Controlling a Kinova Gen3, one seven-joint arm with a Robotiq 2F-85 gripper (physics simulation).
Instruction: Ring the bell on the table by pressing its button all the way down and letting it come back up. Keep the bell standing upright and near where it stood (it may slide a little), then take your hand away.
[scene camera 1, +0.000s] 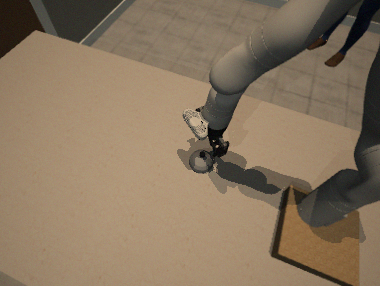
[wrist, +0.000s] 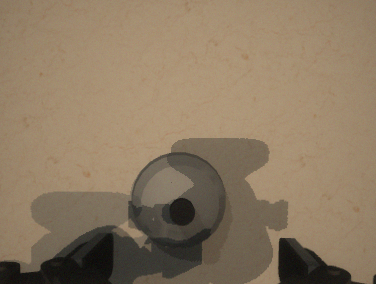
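Where they show: gripper, fingertip midpoint: (scene camera 1: 205, 142) (wrist: 194, 254); arm's base at its link origin: (scene camera 1: 312, 211).
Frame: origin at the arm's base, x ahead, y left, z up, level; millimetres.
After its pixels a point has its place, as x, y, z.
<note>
The bell (scene camera 1: 199, 164) {368, -41, -12} (wrist: 162, 182) {369, -44, -10} is a grey dome standing upright on the table (scene camera 1: 125, 200) {555, 142, -49} (wrist: 185, 75) {446, 15, -49}. Its small black button (scene camera 1: 202, 154) {367, -65, 17} (wrist: 182, 212) {369, -67, 17} sticks up on top. My gripper (scene camera 1: 220, 148) (wrist: 194, 254) {365, -77, 74} is open, with nothing between its fingers. In the scene view its black fingers show right beside the bell, at its upper right. In the wrist view the bell lies ahead of the gap between the two fingertips, with the button slightly left of the middle of the gap. How high the fingers are above the button is hard to tell.
A wooden board (scene camera 1: 320, 255) {-29, 118, 4} under the arm's base is at the lower right of the scene view. The arm reaches over the table's far edge. Arm shadows fall over and around the bell. Two legs of a figure stand on the tiled floor (scene camera 1: 150, 45) beyond the table.
</note>
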